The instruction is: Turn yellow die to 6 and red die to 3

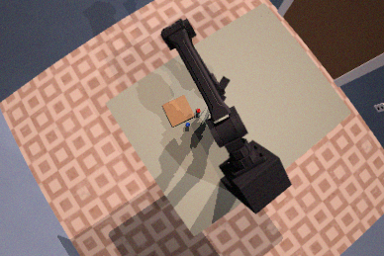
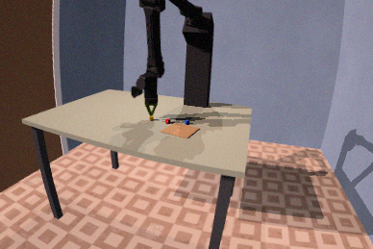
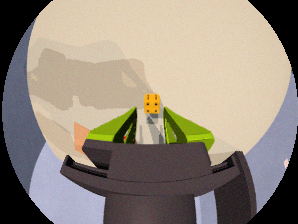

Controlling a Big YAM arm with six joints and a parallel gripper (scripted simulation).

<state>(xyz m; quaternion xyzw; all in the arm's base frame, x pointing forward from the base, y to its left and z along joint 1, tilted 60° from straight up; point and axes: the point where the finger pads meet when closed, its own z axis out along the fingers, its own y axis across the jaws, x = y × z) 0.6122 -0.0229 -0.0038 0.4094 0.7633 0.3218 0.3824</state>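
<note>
The yellow die lies 30 mm below my hand. The rest, counted from my hand: red die (90 mm to the left, 30 mm below, 30 mm behind); then blue die (170 mm to the left, 100 mm behind, 30 mm below); then orange mat (200 mm to the left, 40 mm below).
</note>
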